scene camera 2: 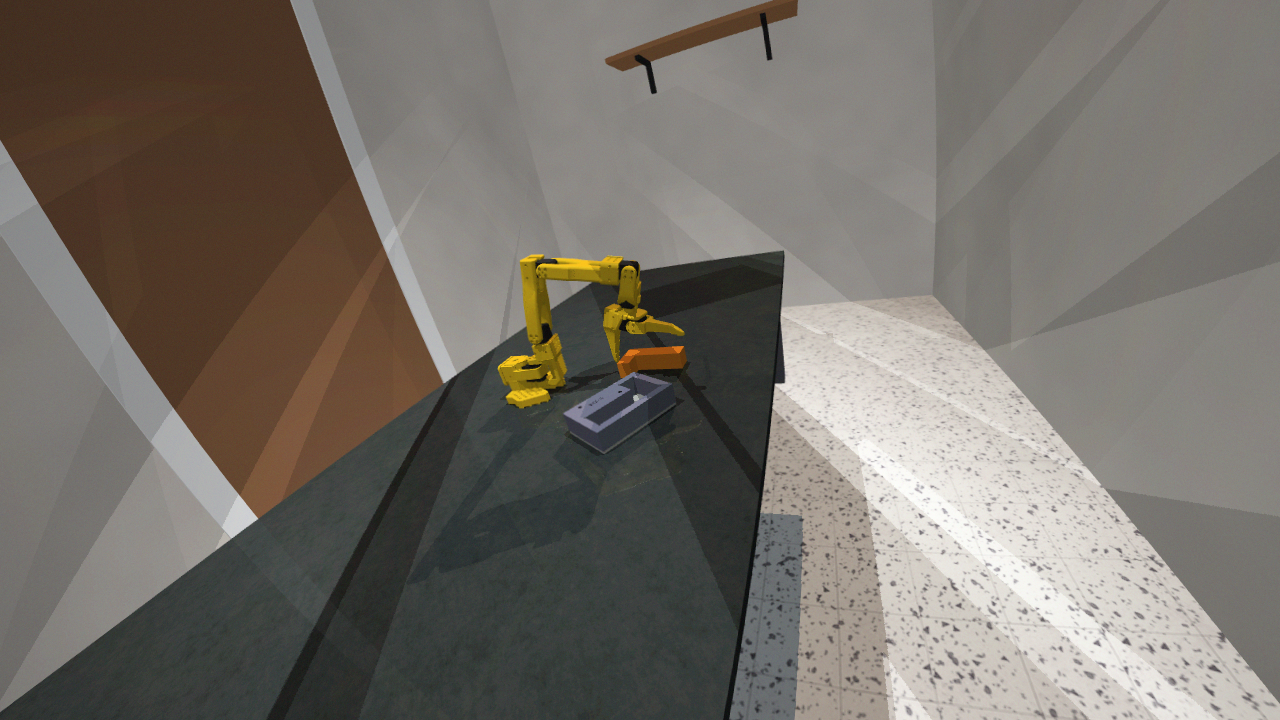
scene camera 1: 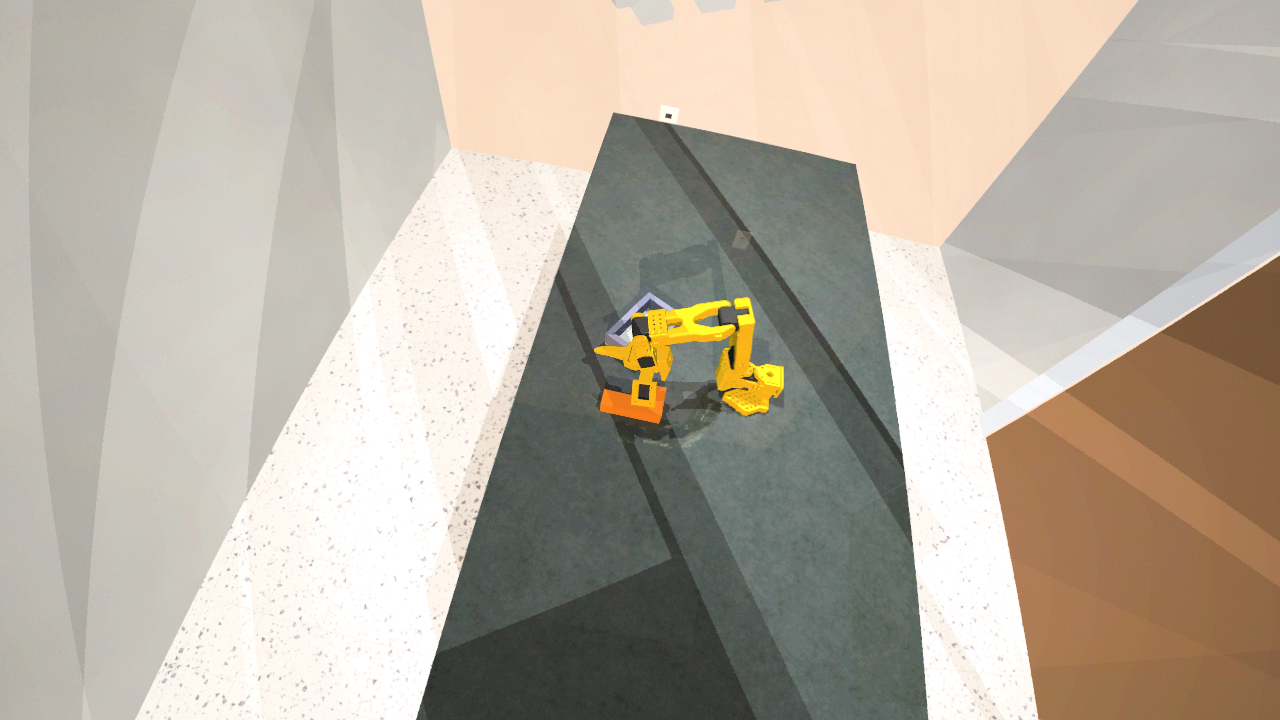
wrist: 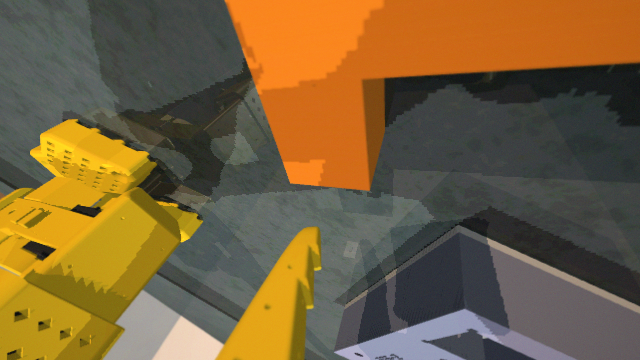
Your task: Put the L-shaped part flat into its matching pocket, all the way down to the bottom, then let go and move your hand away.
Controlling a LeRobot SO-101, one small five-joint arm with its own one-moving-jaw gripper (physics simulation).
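Frame: origin at the arm's base, x left, y back, z up, level; centimetres.
Seen in the pictures: end effector, tool point: (scene camera 2: pixel 618 360) (scene camera 1: pixel 662 378) (wrist: pixel 319 242); arm's base, origin of the base link: (scene camera 2: pixel 546 392) (scene camera 1: pixel 736 388) (wrist: pixel 153 188).
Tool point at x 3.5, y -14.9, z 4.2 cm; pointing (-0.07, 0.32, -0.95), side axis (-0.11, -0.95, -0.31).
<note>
Pixels of each thing's middle, then the offset from my tool point to it. Level surfaces: height alone.
- orange L-shaped part, body centre: (wrist: pixel 541 37) (scene camera 2: pixel 652 362) (scene camera 1: pixel 633 399) dz -2.7, dx +4.0, dy -4.5 cm
- grey-lilac block, body centre: (wrist: pixel 449 337) (scene camera 2: pixel 620 408) (scene camera 1: pixel 644 329) dz -2.3, dx -11.8, dy -4.7 cm
- dark table, its level: dz -4.2 cm
The orange L-shaped part (scene camera 1: pixel 630 405) (scene camera 2: pixel 660 360) (wrist: pixel 325 120) lies on the dark table, outside the pocket and beside the grey-lilac block (scene camera 1: pixel 649 297) (scene camera 2: pixel 605 436) (wrist: pixel 425 280) that has the recessed pocket. Part of the pocket shows in the scene camera 2 view, with a small white spot inside. My gripper (scene camera 2: pixel 650 346) is fully open and empty. Its fixed jaw points down near the part's left end in that view, and its moving jaw is swung out to the side. In the wrist view one notched jaw shows, below the part's short leg. The jaw tips' exact height is unclear.
The yellow arm base (scene camera 1: pixel 750 394) (scene camera 2: pixel 529 380) (wrist: pixel 95 155) stands on the dark table (scene camera 1: pixel 554 537) (scene camera 2: pixel 537 626). The table's long edge lies beyond the part and the block, with speckled floor below it. A wooden shelf (scene camera 2: pixel 707 34) hangs on the wall.
</note>
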